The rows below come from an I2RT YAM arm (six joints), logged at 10 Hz.
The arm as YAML. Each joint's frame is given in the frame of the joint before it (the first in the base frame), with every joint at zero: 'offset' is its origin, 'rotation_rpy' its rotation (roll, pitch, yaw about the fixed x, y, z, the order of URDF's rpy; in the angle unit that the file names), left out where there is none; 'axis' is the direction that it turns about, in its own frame. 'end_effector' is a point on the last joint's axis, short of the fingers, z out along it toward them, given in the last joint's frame.
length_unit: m
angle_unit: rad
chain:
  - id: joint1
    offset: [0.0, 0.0, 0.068]
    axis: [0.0, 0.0, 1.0]
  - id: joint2
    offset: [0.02, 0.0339, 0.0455]
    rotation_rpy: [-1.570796, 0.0, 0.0]
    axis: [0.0, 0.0, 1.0]
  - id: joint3
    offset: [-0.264, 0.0, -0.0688]
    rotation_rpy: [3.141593, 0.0, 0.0]
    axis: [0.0, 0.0, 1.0]
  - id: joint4
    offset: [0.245, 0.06, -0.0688]
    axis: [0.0, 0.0, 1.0]
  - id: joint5
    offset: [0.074, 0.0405, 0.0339]
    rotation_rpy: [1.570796, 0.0, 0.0]
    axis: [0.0, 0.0, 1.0]
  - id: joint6
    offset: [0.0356, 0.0, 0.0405]
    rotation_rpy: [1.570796, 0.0, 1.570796]
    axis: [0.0, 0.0, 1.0]
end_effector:
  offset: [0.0, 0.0, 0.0]
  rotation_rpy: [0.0, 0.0, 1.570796]
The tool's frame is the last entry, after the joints.
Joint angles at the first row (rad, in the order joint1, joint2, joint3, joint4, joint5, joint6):
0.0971, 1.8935, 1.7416, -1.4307, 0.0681, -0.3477
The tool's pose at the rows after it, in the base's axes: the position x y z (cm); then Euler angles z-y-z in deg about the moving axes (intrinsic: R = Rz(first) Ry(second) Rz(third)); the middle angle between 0 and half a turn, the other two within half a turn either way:
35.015 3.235 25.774 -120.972 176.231 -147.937
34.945 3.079 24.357 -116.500 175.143 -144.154
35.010 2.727 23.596 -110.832 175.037 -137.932
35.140 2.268 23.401 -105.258 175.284 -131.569
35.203 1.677 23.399 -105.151 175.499 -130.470
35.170 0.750 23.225 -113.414 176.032 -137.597
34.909 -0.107 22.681 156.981 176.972 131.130
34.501 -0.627 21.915 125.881 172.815 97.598
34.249 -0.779 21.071 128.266 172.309 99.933
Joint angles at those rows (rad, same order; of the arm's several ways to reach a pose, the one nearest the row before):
0.0975, 1.8935, 1.6665, -1.3830, 0.0528, -0.3721
0.0952, 1.8934, 1.6100, -1.3323, 0.0719, -0.3859
0.0856, 1.8935, 1.5799, -1.2949, 0.0780, -0.3859
0.0723, 1.8934, 1.5722, -1.2770, 0.0776, -0.3859
0.0551, 1.8935, 1.5723, -1.2743, 0.0746, -0.3858
0.0277, 1.8935, 1.5654, -1.2720, 0.0628, -0.3935
-0.0051, 1.8934, 1.5436, -1.2697, -0.0204, -0.4568
-0.0284, 1.8935, 1.5116, -1.2655, -0.0994, -0.5258
-0.0334, 1.8935, 1.4773, -1.2415, -0.1024, -0.5323

